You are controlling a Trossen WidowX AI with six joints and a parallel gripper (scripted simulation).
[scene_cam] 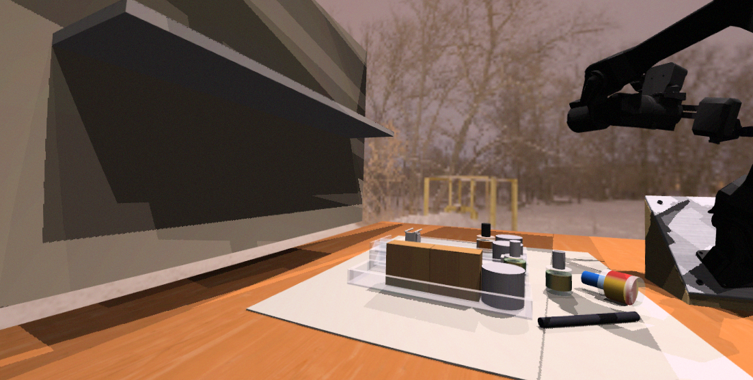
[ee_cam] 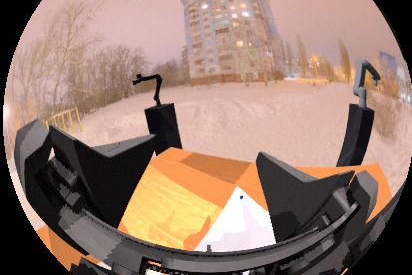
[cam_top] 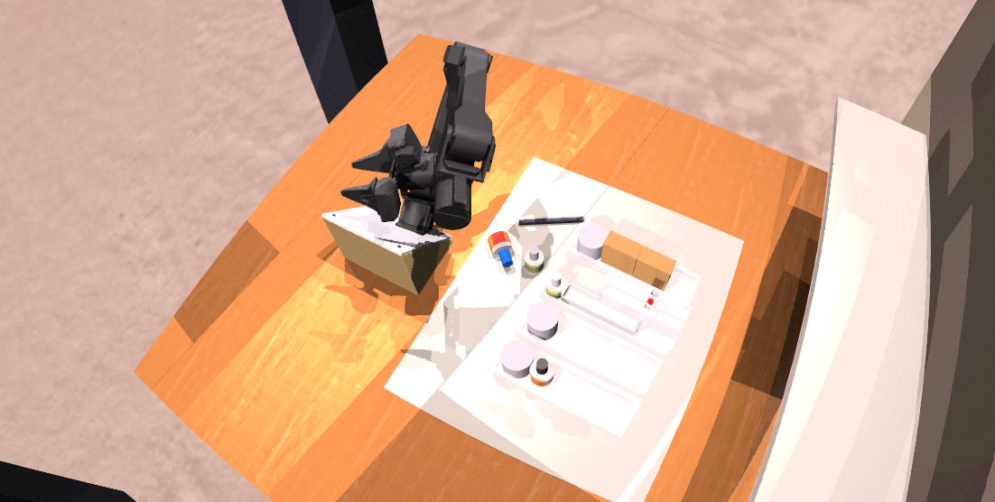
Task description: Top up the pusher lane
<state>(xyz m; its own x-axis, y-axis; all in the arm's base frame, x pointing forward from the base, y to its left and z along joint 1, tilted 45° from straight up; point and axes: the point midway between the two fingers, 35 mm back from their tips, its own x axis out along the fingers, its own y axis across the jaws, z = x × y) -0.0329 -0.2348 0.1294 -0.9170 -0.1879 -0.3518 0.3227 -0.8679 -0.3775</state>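
My gripper tip is now 290 mm short of the black pen, 220 mm to the right of it and 310 mm above it. Round my gripper tip: sprung lane (500 mm ahead, 60 mm to the left, 290 mm below); red mark (540 mm ahead, 60 mm to the left, 240 mm below).
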